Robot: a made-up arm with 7 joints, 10 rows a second.
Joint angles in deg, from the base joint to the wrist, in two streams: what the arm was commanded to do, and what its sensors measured. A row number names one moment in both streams.
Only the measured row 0 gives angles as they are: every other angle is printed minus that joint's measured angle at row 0.
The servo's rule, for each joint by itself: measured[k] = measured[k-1] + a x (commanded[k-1-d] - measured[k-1]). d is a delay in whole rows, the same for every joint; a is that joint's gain. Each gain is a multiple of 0.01, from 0.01 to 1. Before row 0 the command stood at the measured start. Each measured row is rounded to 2 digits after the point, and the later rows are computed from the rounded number. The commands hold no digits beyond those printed.
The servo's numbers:
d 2
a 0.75 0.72 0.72 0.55 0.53 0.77 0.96
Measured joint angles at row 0:
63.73, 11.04, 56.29, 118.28, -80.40, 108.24, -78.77
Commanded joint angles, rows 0 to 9:
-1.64, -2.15, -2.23, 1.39, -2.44, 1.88, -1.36
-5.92, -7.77, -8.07, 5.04, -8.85, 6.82, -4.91
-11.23, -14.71, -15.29, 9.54, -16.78, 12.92, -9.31
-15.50, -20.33, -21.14, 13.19, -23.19, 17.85, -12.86
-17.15, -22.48, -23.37, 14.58, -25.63, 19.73, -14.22
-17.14, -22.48, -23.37, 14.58, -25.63, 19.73, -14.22
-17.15, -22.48, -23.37, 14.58, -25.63, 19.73, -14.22
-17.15, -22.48, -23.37, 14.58, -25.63, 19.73, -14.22
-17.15, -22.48, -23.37, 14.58, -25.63, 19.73, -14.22
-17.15, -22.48, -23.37, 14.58, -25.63, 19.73, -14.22
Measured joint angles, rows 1 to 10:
0.00, 0.00, 0.00, 0.00, 0.00, 0.00, 0.00
0.00, 0.00, 0.00, 0.00, 0.00, 0.00, 0.00
-1.23, -1.55, -1.61, 0.76, -1.29, 1.45, -1.31
-4.75, -6.03, -6.26, 3.11, -5.30, 5.58, -4.77
-9.61, -12.28, -12.76, 6.65, -11.38, 11.23, -9.13
-14.03, -18.08, -18.79, 10.25, -17.64, 16.33, -12.71
-16.37, -21.25, -22.09, 12.63, -21.87, 18.95, -14.16
-16.95, -22.14, -23.01, 13.70, -23.86, 19.55, -14.22
-17.10, -22.38, -23.27, 14.18, -24.80, 19.69, -14.22
-17.14, -22.45, -23.34, 14.40, -25.24, 19.72, -14.22

